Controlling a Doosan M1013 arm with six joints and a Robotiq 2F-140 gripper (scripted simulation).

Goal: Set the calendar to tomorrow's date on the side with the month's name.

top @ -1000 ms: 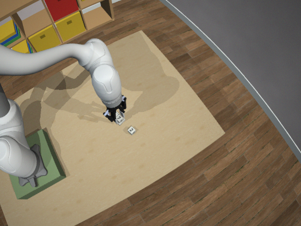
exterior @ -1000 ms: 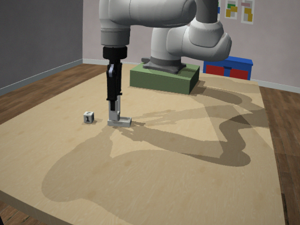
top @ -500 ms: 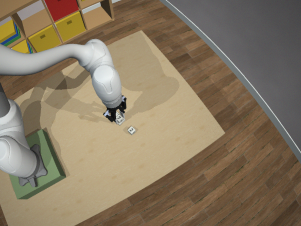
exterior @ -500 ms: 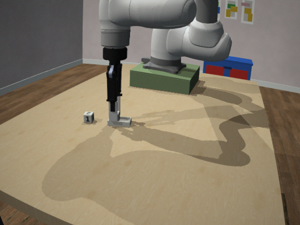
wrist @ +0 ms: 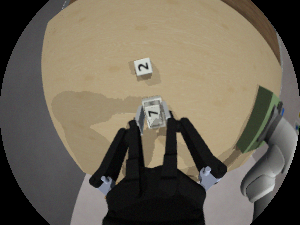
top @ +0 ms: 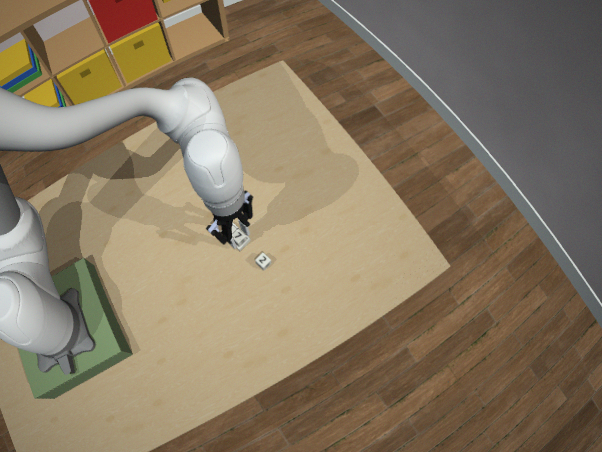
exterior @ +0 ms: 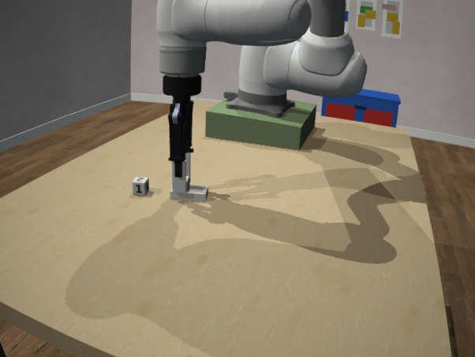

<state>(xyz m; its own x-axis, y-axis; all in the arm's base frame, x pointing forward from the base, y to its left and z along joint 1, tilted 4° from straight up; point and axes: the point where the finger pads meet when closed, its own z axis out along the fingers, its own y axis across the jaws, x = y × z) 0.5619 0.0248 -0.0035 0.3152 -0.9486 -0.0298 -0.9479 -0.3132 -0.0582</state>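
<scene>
Now: hand 10 mm past the grey tray, 20 mm to the right of it and 40 mm above it.
</scene>
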